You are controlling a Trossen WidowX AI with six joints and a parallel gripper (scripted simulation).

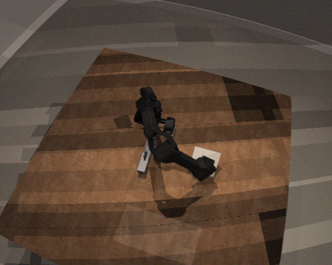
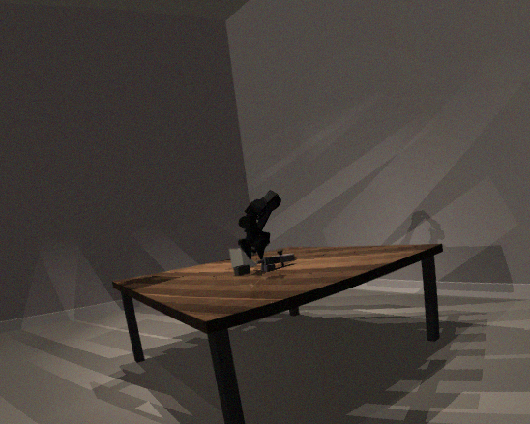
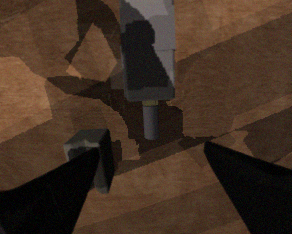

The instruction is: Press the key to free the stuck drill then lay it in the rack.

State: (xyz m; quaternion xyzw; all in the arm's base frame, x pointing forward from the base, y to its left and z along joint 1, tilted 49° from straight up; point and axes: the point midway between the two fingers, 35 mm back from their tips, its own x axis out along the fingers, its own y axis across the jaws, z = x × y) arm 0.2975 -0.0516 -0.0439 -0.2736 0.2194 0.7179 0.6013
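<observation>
The drill is 70 mm to the left of my gripper tip, 20 mm below it and 10 mm behind it. The rest, counted from my gripper tip: dark key (150 mm to the left, 20 mm below, 20 mm behind); then grey drill block (120 mm to the left, 30 mm below, 20 mm behind); then rack (70 mm behind, 50 mm to the right, 50 mm below).
</observation>
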